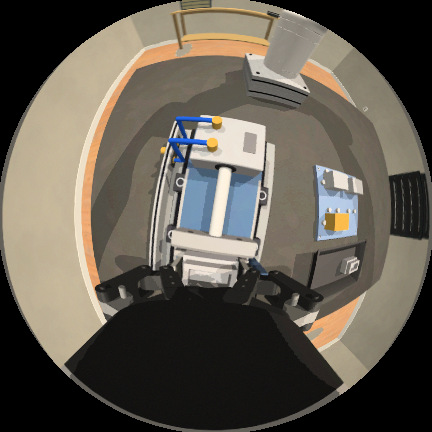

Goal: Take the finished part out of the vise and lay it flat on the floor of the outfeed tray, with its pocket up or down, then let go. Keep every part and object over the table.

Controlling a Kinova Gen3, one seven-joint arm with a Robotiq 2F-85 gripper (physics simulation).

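Pixels of known places: gripper, between the fingertips: (209,266); arm's base, origin of its link: (280,68).
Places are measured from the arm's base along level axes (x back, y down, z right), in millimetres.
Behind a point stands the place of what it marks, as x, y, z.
Note:
The vise (214,245) @[-379, -21, 216] is a long light grey body with a blue bed, a white screw and a pale jaw bar. The finished part (209,276) @[-409, -39, 226], a light grey block with a rectangular pocket facing up, is at the jaw bar's near side. My gripper (209,266) @[-401, -28, 225] is shut on the part, one finger on its left and one on its right; its near edge is hidden by the gripper body. I cannot tell whether it still touches the vise. The outfeed tray (330,266) @[-514, 63, -61], dark grey with low walls, lies at the right; a small light grey piece with an opening stands in it.
A blue plate (337,200) @[-352, 67, -92] with grey blocks (337,180) @[-307, 31, -60], an orange block (337,221) @[-394, 31, -43] and small white pins lies beyond the tray. Blue handles (195,142) @[-260, -34, 222] with yellow knobs rise at the vise's far left. The robot's base (275,82) @[-74, 9, 41] stands at the back. The orange-brown table edge runs along the left.

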